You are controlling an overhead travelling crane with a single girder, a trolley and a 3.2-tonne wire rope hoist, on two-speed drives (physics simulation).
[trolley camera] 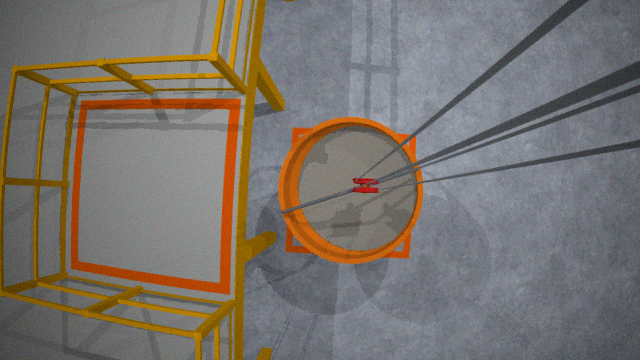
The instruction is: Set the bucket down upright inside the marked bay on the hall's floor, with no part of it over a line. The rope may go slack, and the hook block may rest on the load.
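Note:
An orange bucket (pixel 327 160) with a grey inside hangs upright from the hook block, its round shadows lying apart from it on the floor. Its rim hides most of the marked bay (pixel 406 247), an orange outline whose corners show around the bucket. The rim reaches past the bay's left and right lines in this view; the bucket's base and its exact height are hidden. My gripper, the red hook block (pixel 365 185), appears over the bucket, right of its middle, and is shut on the bucket's bail, which runs to the left rim. The hook itself is too small to see clearly.
At the left, a grey platform (pixel 150 190) carries another orange outline (pixel 233 195). Yellow railings (pixel 36 182) and a long yellow beam (pixel 242 200) edge it, with yellow struts (pixel 269 90) reaching towards the bucket. Ropes run off to the upper right.

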